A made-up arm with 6 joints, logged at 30 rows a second.
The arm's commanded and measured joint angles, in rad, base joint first. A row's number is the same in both.
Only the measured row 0 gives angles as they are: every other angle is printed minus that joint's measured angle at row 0.
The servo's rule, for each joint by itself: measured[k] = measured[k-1] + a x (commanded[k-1-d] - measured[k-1]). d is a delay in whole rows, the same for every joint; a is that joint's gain. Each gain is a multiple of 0.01, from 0.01 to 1. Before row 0 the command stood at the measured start. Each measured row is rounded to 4 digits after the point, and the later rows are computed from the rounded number. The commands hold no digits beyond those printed.
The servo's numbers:
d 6
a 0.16 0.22 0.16 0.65 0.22 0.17
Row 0, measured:
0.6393 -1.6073 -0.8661 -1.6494 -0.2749 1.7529
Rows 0 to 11, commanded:
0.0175 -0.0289 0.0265 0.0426 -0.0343 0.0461
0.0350 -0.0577 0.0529 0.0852 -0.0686 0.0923
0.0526 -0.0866 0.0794 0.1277 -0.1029 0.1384
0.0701 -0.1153 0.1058 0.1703 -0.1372 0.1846
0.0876 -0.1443 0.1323 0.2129 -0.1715 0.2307
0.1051 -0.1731 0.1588 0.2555 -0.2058 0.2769
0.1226 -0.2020 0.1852 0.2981 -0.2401 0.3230
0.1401 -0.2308 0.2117 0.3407 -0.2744 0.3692
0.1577 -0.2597 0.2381 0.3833 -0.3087 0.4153
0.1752 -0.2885 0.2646 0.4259 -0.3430 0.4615
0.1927 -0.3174 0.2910 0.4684 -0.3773 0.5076
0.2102 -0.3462 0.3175 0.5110 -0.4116 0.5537
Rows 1 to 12, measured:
0.0000 0.0000 0.0000 0.0000 0.0000 0.0000
0.0000 0.0000 0.0000 0.0000 0.0000 0.0000
0.0000 0.0000 0.0000 0.0000 0.0000 0.0000
0.0000 0.0000 0.0000 0.0000 0.0000 0.0000
0.0000 0.0000 0.0000 0.0000 0.0000 0.0000
0.0000 0.0000 0.0000 0.0000 0.0000 0.0000
0.0028 -0.0064 0.0042 0.0277 -0.0075 0.0078
0.0080 -0.0177 0.0120 0.0651 -0.0209 0.0222
0.0151 -0.0329 0.0228 0.1058 -0.0389 0.0420
0.0239 -0.0510 0.0361 0.1477 -0.0605 0.0662
0.0341 -0.0715 0.0515 0.1901 -0.0849 0.0942
0.0455 -0.0939 0.0687 0.2326 -0.1115 0.1253

